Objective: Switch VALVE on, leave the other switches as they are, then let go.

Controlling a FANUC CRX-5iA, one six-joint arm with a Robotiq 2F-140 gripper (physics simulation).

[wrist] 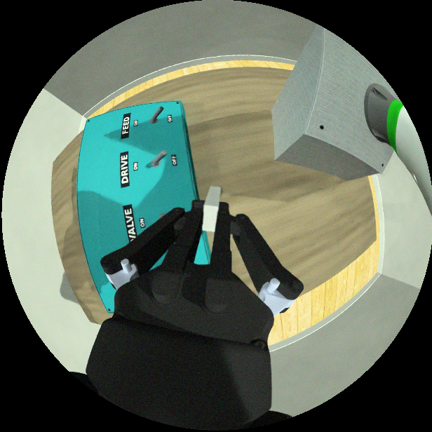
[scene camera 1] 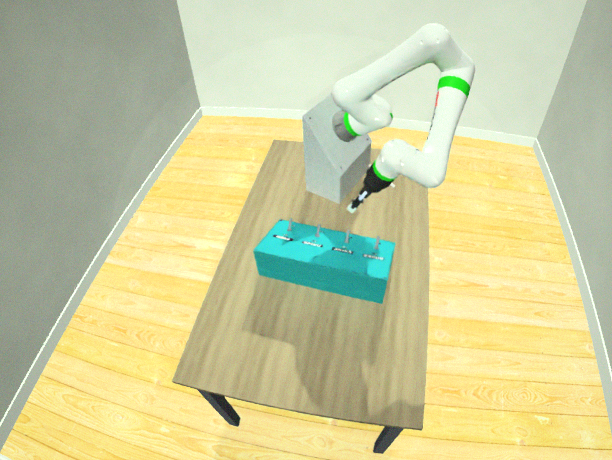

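Pixels of known places: gripper, fingertip midpoint: (scene camera 1: 350, 209); arm's base at its link origin: (scene camera 1: 344, 126).
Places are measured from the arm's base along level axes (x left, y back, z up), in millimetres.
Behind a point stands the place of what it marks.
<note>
The teal switch box (scene camera 1: 320, 282) {x 101, y -678, z -239 mm} (wrist: 100, 192) stands on the table. The VALVE switch (scene camera 1: 347, 236) {x 147, y -473, z -187 mm} is third from the left in the scene view. In the wrist view a small grey bit of it shows beside the ON mark under its VALVE label (wrist: 131, 224); the rest is hidden behind a finger, and I cannot tell its position. The FEED switch (scene camera 1: 290, 225) {x -89, y -483, z -189 mm} (wrist: 157, 115) and DRIVE switch (scene camera 1: 318, 230) {x 28, y -477, z -187 mm} (wrist: 159, 158) lean toward OFF. My gripper (scene camera 1: 352, 208) {x 130, y -377, z -138 mm} (wrist: 214, 196) is shut and empty, above and behind the box on the base side, apart from the levers.
A fourth switch (scene camera 1: 377, 243) {x 268, y -472, z -189 mm} stands at the right end of the box, hidden by the gripper in the wrist view. The grey robot pedestal (scene camera 1: 322, 172) {x -49, y -179, z -143 mm} (wrist: 310, 105) stands behind the box on the wooden table (scene camera 1: 290, 370) {x 106, y -1023, z -295 mm} (wrist: 240, 120).
</note>
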